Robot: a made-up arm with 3 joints. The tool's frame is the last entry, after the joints. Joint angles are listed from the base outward.
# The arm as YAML. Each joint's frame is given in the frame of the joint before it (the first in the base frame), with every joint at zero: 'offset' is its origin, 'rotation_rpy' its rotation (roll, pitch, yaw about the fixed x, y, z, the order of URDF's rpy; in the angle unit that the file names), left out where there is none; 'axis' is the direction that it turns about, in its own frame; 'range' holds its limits. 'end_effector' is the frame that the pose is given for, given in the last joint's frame.
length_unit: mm
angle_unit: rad
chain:
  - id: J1
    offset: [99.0, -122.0, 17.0]
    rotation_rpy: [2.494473, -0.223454, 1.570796]
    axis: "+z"
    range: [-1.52, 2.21]
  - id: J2
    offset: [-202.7, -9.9, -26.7]
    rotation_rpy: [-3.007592, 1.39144, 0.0]
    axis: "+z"
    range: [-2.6, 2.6]
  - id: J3
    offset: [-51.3, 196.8, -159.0]
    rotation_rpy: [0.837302, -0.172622, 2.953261]
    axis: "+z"
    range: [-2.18, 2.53]
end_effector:
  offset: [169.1, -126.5, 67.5]
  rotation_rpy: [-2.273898, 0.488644, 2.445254]
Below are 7 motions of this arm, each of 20 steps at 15 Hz.
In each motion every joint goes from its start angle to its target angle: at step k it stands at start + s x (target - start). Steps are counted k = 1, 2, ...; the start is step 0. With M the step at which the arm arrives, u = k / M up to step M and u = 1 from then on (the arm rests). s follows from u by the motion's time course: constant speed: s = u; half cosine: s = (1 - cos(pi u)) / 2; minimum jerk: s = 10 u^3 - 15 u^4 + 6 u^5.
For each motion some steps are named. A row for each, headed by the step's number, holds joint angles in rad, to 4 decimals.
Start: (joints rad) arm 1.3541 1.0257 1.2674
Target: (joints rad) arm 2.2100 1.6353 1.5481
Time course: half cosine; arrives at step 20
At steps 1, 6, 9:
1: 1.3594 1.0295 1.2691
6: 1.5305 1.1513 1.3253
9: 1.7151 1.2828 1.3858

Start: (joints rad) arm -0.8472 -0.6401 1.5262
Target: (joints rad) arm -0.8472 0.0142 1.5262
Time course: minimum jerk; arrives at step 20
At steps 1, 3, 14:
1: -0.8472 -0.6393 1.5262
3: -0.8472 -0.6227 1.5262
14: -0.8472 -0.0925 1.5262

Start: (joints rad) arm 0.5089 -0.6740 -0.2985
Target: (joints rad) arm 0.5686 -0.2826 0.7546
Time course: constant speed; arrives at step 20
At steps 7, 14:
7: 0.5298 -0.5370 0.0701
14: 0.5507 -0.4000 0.4387

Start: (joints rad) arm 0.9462 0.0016 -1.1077
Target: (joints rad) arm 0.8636 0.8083 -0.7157
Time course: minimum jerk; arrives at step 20
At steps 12, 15, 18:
12: 0.8898 0.5522 -0.8401
15: 0.8722 0.7248 -0.7563
18: 0.8643 0.8014 -0.7191

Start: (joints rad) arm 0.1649 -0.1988 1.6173
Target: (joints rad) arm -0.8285 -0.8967 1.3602
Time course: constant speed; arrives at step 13
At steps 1, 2, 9, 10, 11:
1: 0.0885 -0.2525 1.5975
2: 0.0121 -0.3062 1.5777
9: -0.5228 -0.6820 1.4393
10: -0.5993 -0.7356 1.4195
11: -0.6757 -0.7893 1.3998

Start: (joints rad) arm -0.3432 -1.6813 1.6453
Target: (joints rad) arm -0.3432 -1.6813 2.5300
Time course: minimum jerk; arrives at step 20
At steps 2, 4, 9, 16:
2: -0.3432 -1.6813 1.6529
4: -0.3432 -1.6813 1.6965
9: -0.3432 -1.6813 2.0053
16: -0.3432 -1.6813 2.4788

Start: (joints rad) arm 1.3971 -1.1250 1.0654
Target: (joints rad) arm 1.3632 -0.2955 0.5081
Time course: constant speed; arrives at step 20
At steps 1, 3, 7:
1: 1.3954 -1.0835 1.0375
3: 1.3920 -1.0006 0.9818
7: 1.3852 -0.8347 0.8703

